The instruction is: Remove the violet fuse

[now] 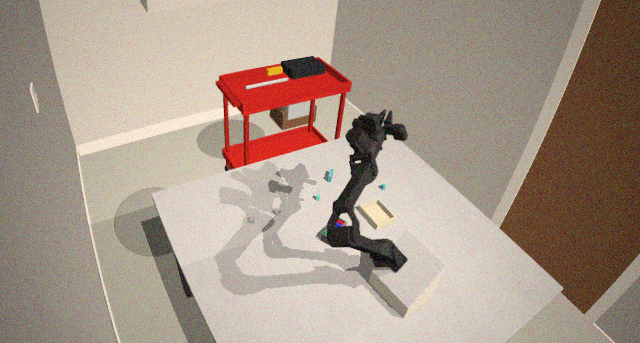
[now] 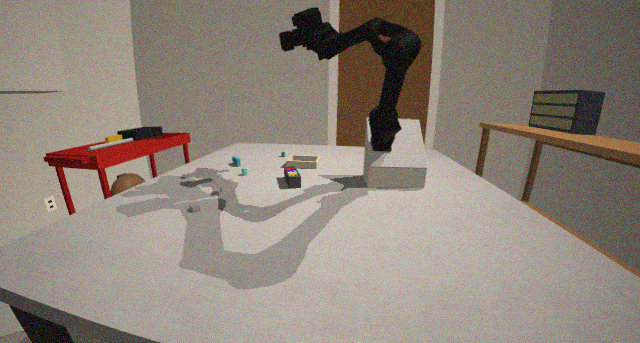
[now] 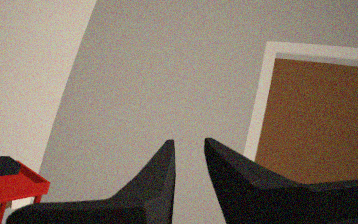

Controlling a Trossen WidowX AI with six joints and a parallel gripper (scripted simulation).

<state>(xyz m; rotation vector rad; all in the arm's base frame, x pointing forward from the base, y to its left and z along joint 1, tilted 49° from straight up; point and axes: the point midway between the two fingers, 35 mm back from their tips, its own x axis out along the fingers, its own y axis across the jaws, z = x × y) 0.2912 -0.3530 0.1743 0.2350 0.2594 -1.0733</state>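
My gripper tip is 10 mm past the shallow tan tray, 70 mm to the left of it and 540 mm above it.
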